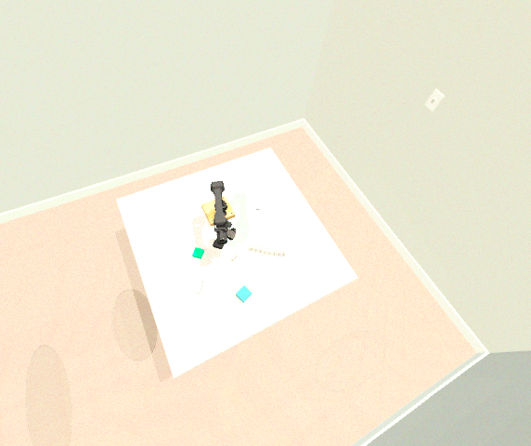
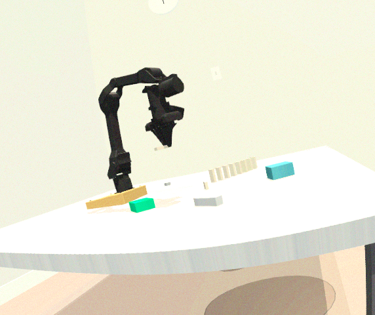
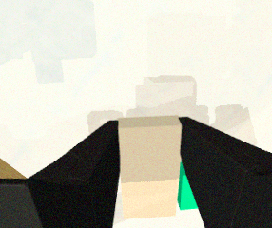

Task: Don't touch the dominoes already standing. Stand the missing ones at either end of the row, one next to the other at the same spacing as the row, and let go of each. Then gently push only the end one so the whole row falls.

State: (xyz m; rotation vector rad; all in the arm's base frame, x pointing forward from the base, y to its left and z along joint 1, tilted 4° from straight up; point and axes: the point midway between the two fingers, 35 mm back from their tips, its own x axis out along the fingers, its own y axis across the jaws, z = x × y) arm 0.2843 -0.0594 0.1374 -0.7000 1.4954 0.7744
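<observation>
The green block is 3 cm behind my gripper tip, 18 cm to the right of it and 15 cm below it. Round my gripper tip: small grey piece 24 cm behind, 33 cm to the left, 15 cm below; pale grey block 20 cm ahead, 23 cm to the right, 15 cm below; cyan block 34 cm ahead, 3 cm to the left, 14 cm below.
</observation>
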